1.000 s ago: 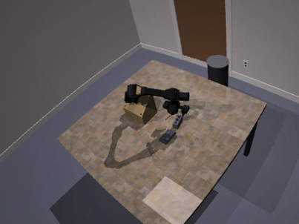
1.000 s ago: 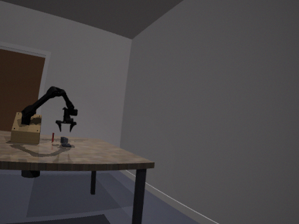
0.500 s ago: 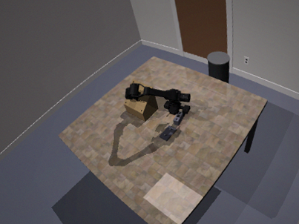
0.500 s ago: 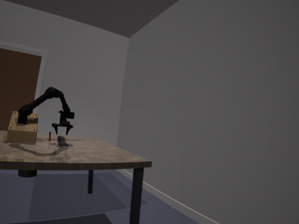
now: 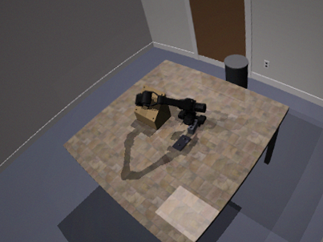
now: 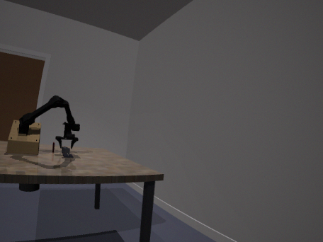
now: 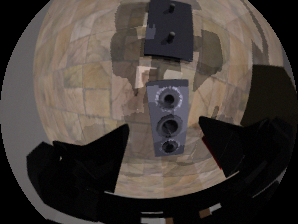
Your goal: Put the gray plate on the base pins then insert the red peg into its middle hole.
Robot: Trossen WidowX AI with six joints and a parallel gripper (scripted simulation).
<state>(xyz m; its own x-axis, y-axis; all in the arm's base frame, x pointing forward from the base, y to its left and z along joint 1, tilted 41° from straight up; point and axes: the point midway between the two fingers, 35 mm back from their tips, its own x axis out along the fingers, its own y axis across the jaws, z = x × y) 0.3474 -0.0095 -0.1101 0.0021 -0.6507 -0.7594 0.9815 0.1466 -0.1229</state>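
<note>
The gray plate is right at my gripper tip. The rest, counted from my gripper tip: red peg: 10 cm behind, 5 cm to the left; then dark base: 14 cm to the right, 3 cm below.
</note>
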